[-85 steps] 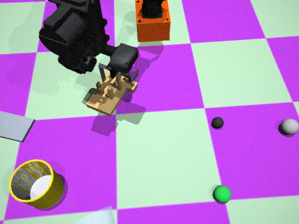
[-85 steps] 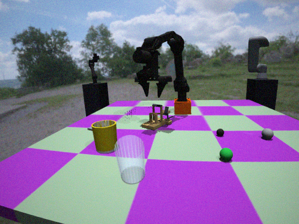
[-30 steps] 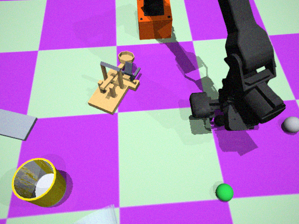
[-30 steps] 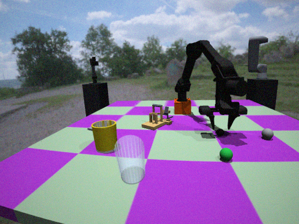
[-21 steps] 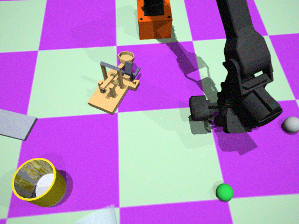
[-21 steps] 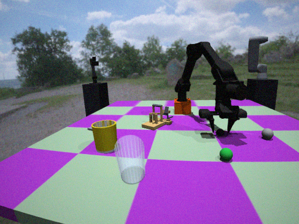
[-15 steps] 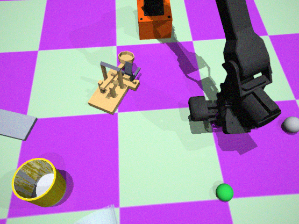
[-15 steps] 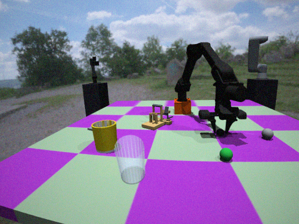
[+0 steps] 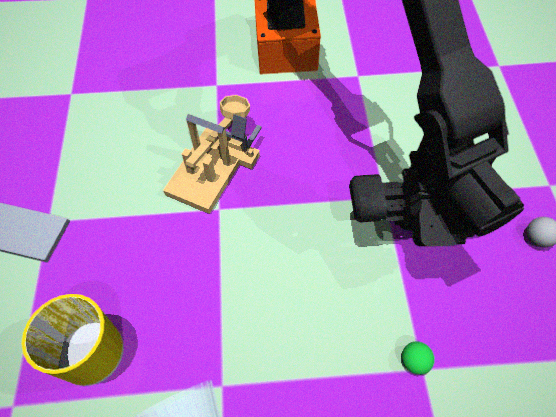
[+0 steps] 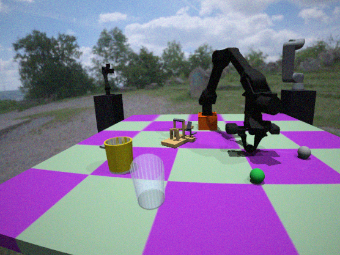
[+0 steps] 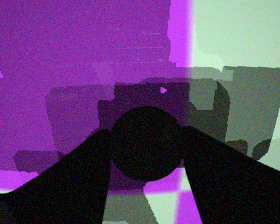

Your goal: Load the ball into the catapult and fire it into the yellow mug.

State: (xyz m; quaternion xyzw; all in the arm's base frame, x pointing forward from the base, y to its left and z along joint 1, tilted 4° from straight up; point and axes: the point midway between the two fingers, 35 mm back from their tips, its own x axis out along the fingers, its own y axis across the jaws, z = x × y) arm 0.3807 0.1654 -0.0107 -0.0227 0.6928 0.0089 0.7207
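Now: gripper tip 270 mm to the left of the wooden catapult, 140 mm past it and 40 mm below it. Round my gripper tip: grey ball: 190 mm to the left, 30 mm ahead, 10 mm above; green ball: 200 mm ahead, 20 mm to the right; black ball: 10 mm above.
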